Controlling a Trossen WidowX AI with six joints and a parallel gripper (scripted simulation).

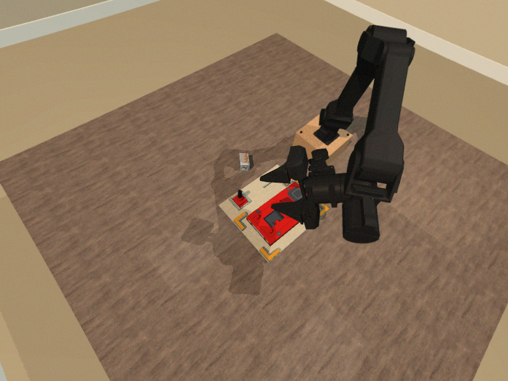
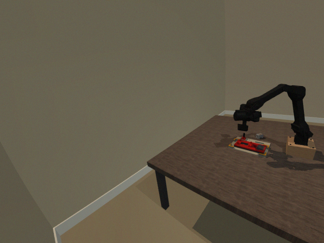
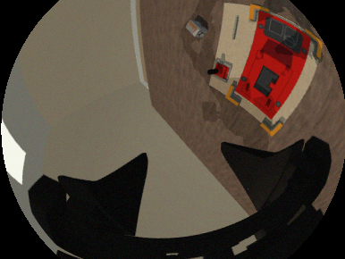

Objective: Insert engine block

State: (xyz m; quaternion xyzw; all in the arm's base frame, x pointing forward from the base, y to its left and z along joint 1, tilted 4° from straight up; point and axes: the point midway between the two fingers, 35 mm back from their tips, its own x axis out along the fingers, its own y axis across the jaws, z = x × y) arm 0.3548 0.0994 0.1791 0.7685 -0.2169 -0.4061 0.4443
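My gripper tip is 210 mm to the left of the engine block, 210 mm above it and 130 mm past it.
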